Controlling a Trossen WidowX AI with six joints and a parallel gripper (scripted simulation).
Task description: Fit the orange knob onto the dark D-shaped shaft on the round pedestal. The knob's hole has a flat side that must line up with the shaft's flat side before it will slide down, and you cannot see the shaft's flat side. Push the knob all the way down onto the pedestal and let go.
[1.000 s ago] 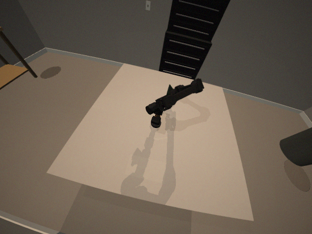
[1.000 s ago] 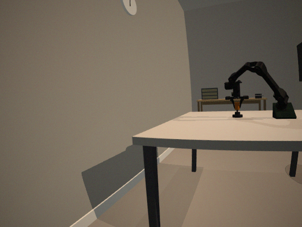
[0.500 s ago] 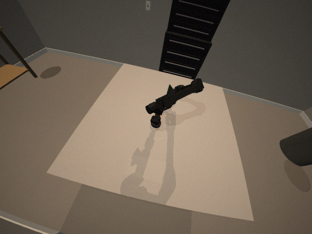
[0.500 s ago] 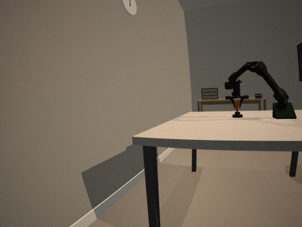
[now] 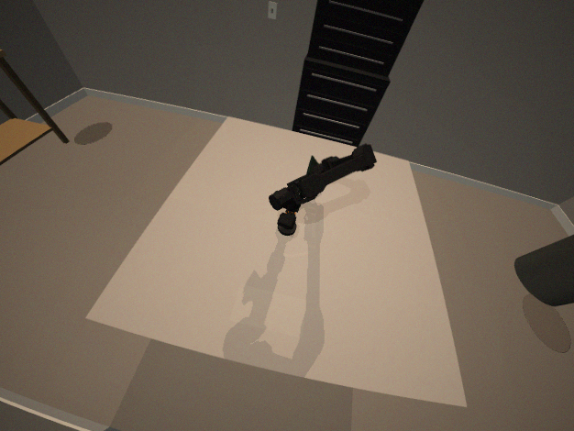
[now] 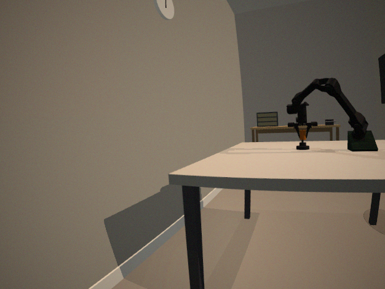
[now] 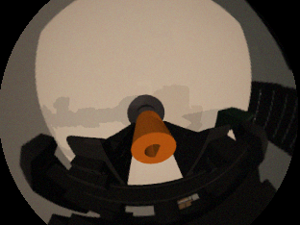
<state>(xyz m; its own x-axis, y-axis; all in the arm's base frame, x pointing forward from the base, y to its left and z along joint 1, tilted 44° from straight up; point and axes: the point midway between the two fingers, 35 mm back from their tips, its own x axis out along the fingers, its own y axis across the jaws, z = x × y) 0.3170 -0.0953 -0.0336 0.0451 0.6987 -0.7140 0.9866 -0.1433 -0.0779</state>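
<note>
Now: the orange knob 2 cm above my gripper tip. Also, from my gripper tip: dark round pedestal (4 cm below).
</note>
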